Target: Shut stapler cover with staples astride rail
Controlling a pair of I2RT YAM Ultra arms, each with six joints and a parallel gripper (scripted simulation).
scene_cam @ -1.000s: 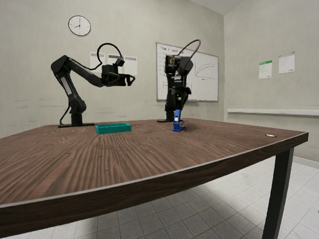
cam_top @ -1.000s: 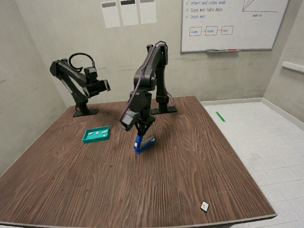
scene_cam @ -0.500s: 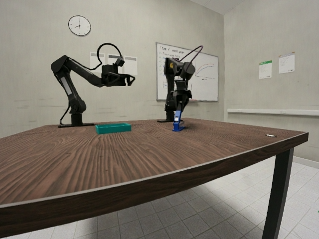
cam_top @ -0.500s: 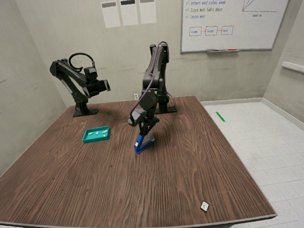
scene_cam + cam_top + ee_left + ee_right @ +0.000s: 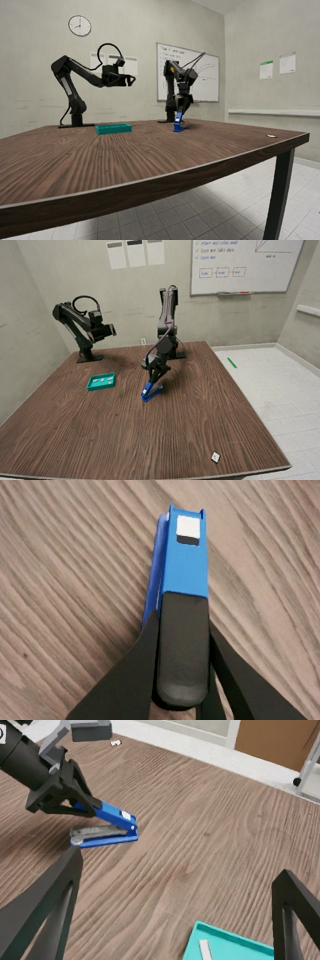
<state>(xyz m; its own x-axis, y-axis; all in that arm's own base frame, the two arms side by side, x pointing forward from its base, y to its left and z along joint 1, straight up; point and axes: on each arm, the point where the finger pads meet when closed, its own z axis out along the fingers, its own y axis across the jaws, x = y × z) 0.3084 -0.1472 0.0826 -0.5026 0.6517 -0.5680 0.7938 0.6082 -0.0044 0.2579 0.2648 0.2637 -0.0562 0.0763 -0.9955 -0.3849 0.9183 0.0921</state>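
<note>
The stapler is 10 mm ahead of my left hand, 10 mm to the right of it and 40 mm below it. Round my left hand: small white tag: 290 mm ahead, 230 mm to the left, 80 mm below; teal tray: 70 mm behind, 320 mm to the right, 70 mm below.
</note>
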